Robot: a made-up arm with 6 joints.
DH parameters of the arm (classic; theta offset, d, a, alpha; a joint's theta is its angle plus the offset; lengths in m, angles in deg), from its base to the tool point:
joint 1: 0 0.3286 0 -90
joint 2: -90 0 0.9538 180
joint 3: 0 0 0 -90
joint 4: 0 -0.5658 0 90
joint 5: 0 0.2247 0 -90
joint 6: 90 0 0 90
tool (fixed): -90 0 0 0
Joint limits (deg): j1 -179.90..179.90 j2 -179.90..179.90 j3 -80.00..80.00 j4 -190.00..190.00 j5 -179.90..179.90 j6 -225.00..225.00
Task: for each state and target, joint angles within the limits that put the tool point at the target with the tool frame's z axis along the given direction. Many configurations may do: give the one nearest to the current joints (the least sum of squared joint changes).
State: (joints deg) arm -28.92 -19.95 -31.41 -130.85 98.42 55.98
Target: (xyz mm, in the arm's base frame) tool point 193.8 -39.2 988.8 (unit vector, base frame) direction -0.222 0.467 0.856
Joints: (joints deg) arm -42.41 -24.35 -25.20 -116.93 138.63 41.94
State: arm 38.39 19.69 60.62 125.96 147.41 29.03
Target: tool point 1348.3 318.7 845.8 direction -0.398 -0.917 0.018
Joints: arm 8.46 55.24 33.95 121.31 141.78 36.20
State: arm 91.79 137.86 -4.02 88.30 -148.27 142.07
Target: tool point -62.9 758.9 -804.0 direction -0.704 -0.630 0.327
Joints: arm 95.43 123.39 8.45 87.65 -175.31 137.39
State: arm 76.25 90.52 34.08 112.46 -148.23 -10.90
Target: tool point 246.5 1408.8 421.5 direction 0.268 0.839 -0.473
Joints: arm 75.90 68.27 23.16 117.60 -100.85 -13.32
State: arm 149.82 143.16 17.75 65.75 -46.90 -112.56
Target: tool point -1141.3 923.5 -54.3 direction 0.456 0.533 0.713
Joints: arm 145.27 94.45 44.23 61.06 -54.94 -136.45
